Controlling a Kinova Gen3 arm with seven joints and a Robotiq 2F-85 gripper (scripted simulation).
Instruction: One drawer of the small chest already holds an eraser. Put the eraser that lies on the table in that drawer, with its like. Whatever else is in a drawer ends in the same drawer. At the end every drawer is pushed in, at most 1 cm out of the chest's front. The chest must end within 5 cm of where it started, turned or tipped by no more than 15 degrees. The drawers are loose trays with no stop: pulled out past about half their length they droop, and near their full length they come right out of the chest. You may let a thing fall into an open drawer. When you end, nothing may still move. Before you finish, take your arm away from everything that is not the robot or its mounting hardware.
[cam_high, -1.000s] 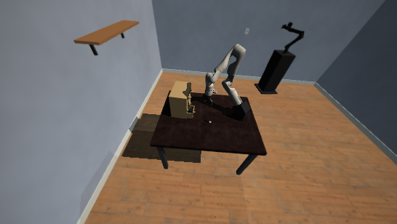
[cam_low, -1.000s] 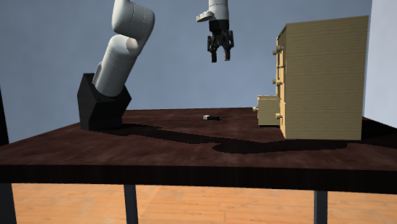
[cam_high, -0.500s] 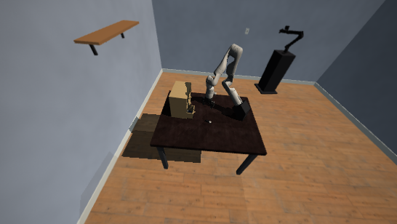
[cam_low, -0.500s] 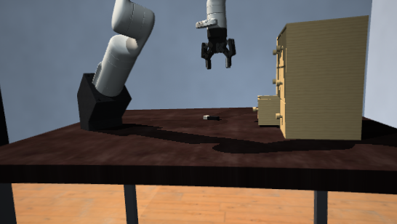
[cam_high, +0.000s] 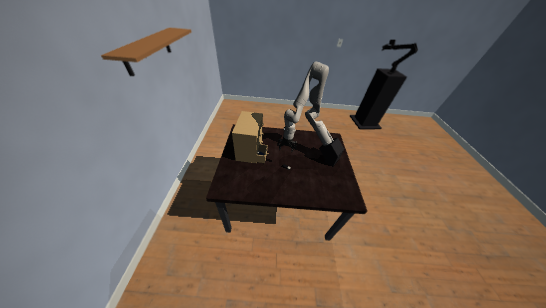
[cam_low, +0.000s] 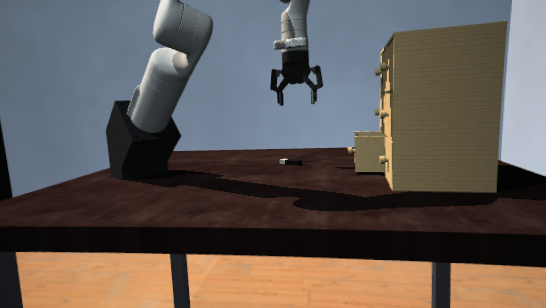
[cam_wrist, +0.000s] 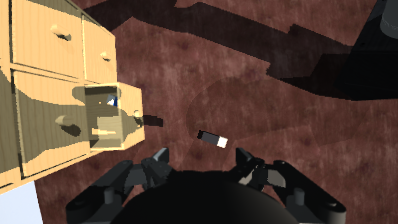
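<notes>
My hand is 3 cm past the white eraser, 3 cm to the right of it and 18 cm above it. The rest, counted from my hand: blue eraser: 19 cm ahead, 14 cm to the right, 17 cm below.
</notes>
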